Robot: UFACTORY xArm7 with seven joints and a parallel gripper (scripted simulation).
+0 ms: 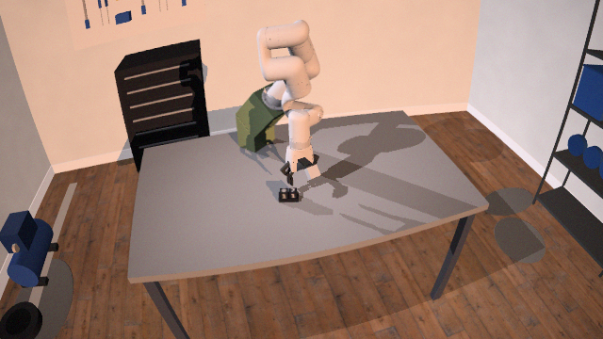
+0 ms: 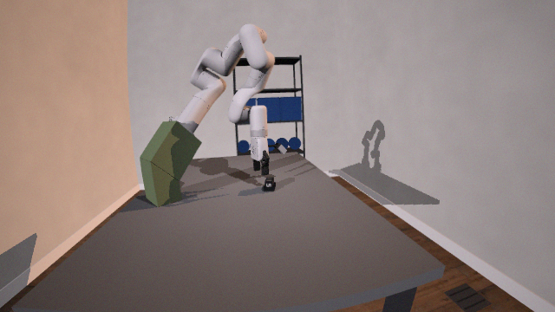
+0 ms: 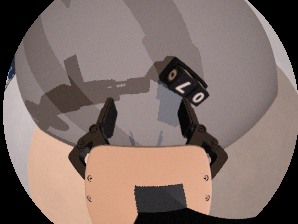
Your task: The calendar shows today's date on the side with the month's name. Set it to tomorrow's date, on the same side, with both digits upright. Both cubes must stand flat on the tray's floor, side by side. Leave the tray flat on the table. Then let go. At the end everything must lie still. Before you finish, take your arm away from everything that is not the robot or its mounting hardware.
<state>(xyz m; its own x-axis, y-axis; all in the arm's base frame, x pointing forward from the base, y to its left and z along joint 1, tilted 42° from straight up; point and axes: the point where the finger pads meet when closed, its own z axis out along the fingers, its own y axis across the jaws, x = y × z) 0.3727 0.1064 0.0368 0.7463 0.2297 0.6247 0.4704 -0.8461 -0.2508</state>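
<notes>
The black calendar tray lies 40 mm ahead of my hand, 50 mm to the right of it and 60 mm below it.
</notes>
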